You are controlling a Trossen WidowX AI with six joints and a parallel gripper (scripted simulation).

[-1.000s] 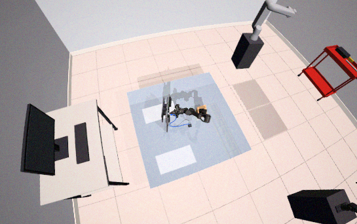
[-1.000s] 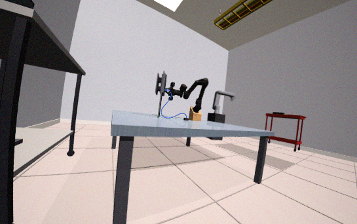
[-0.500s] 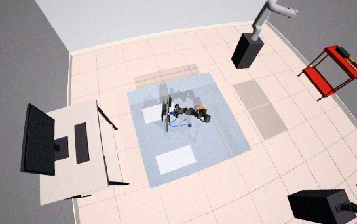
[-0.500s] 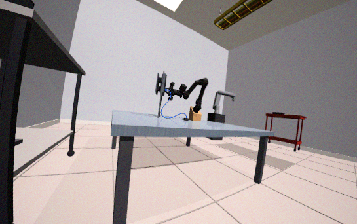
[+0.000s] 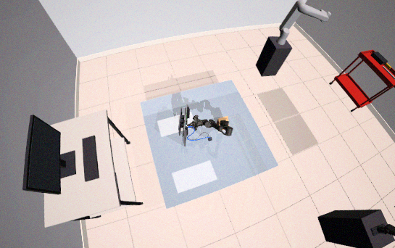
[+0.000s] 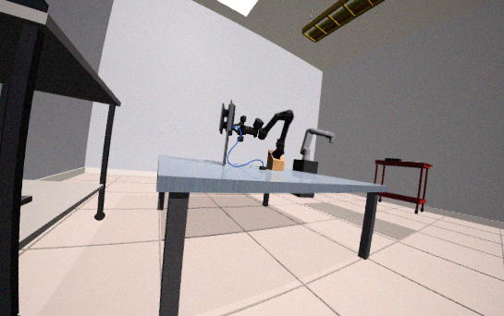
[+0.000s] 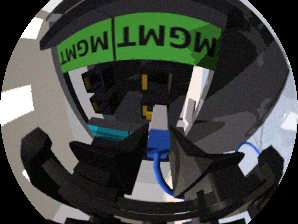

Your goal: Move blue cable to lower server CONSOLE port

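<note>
Right now the blue plug is 1 cm ahead of my gripper tip.
</note>
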